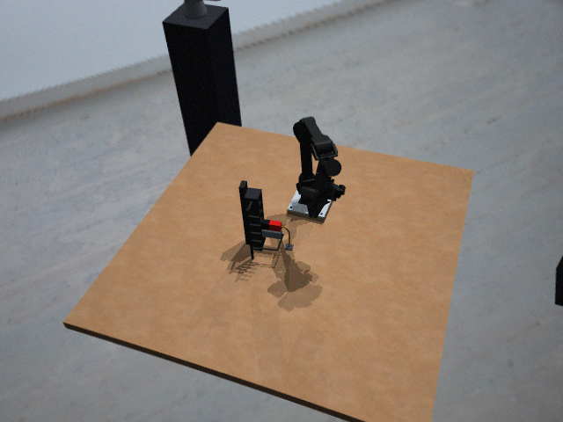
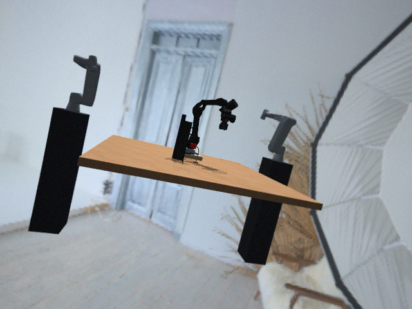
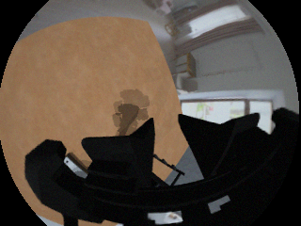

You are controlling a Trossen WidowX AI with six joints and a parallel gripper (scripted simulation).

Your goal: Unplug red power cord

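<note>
Now: gripper tip 200 mm to the left of the red plug, 170 mm above it and 70 mm past it. Also, from my gripper tip: grey end piece (290 mm below, 130 mm to the right, 80 mm behind).
</note>
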